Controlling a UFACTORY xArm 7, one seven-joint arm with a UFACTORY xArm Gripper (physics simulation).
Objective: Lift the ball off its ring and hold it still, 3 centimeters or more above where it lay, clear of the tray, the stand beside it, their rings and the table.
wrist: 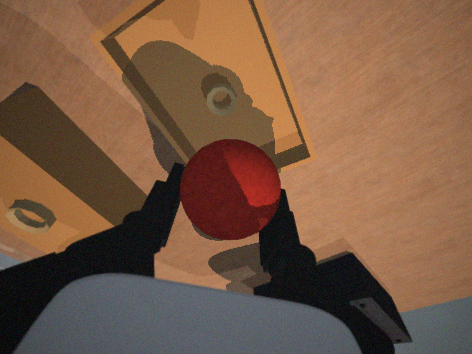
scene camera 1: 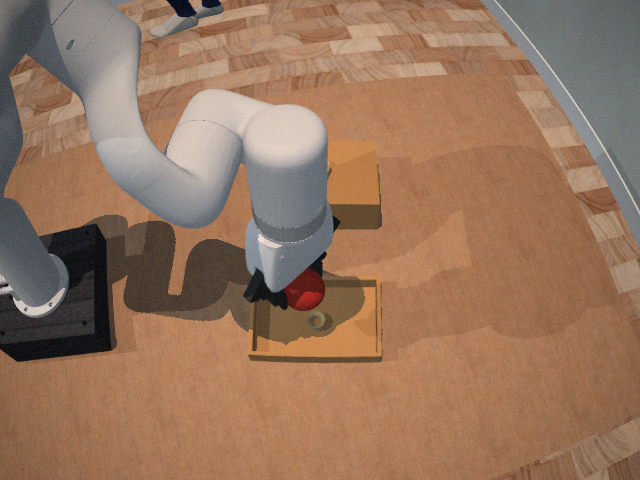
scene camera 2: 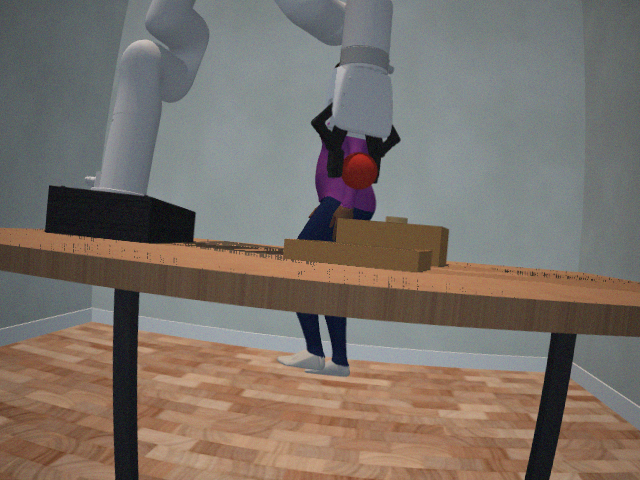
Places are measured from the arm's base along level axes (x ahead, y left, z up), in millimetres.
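Pixels of known places: gripper, fingertip midpoint: (wrist: pixel 225 192) (scene camera 1: pixel 294 286) (scene camera 2: pixel 352 180); arm's base, origin of the base link: (scene camera 1: pixel 40 286) (scene camera 2: pixel 121 198).
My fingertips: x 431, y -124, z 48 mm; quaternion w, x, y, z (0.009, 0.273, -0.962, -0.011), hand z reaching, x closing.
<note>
Ahead of a thing's pixels: the offset from my fingertips to its top centre. "pt": to the spot under its first point.
The red ball @(dx +9, dy -13, dz +41 mm) (scene camera 1: pixel 305 290) (scene camera 2: pixel 360 171) (wrist: pixel 230 189) is held between the two black fingers of my gripper (scene camera 1: pixel 303 285) (scene camera 2: pixel 355 174) (wrist: pixel 225 192), which is shut on it. In scene camera 2 the ball hangs high above the tray @(dx +22, dy -6, dz -93 mm) (scene camera 2: pixel 356 254), with a wide gap below it, and above the top of the stand (scene camera 2: pixel 391 238). The tray's pale ring @(pt dx +12, dy -4, dz -109 mm) (scene camera 1: pixel 308 320) (wrist: pixel 210 101) lies bare on the tray floor. The tray also shows in scene camera 1 (scene camera 1: pixel 315 355) and the wrist view (wrist: pixel 295 125). The stand's ring @(pt dx +82, dy +194, dz -46 mm) (scene camera 2: pixel 396 220) (wrist: pixel 17 219) is bare.
The box-shaped stand (scene camera 1: pixel 356 180) (wrist: pixel 60 205) is beside the tray, partly behind my arm in scene camera 1. My black base block (scene camera 1: pixel 100 310) (scene camera 2: pixel 98 214) stands at the left on the table (scene camera 1: pixel 310 413) (scene camera 2: pixel 232 276). A person (scene camera 2: pixel 323 217) stands behind the table.
</note>
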